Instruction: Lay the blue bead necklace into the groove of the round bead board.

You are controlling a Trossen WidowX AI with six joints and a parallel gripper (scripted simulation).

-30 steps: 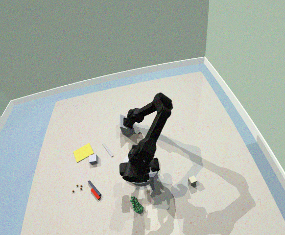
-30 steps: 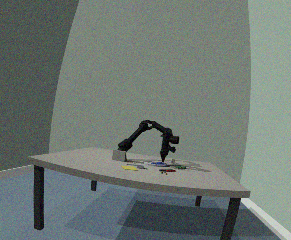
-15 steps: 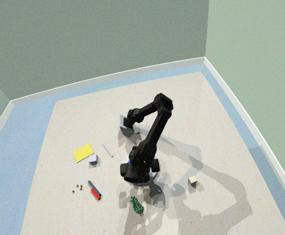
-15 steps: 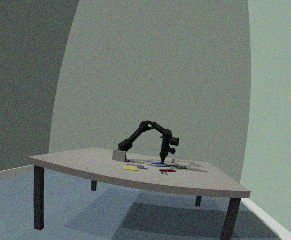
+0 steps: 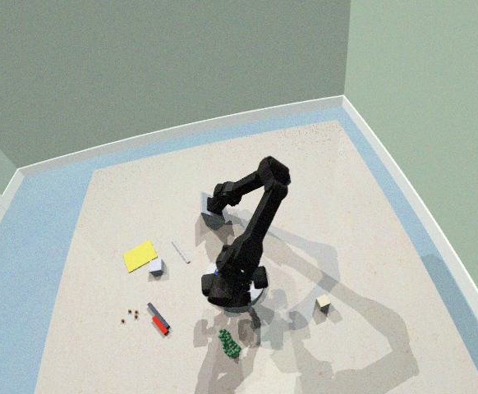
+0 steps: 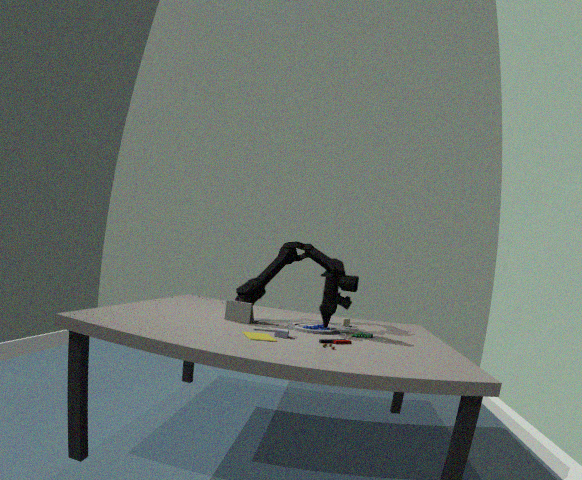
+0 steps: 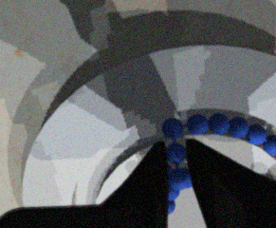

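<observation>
Now: gripper tip 50 mm past the round bead board, 10 mm to the left of it and 10 mm above it. Also, from my gripper tip: grey tool (70 mm ahead, 260 mm to the right, 10 mm below); then cream cube (70 mm ahead, 250 mm to the left); then stick (180 mm behind, 210 mm to the right, 10 mm below).
</observation>
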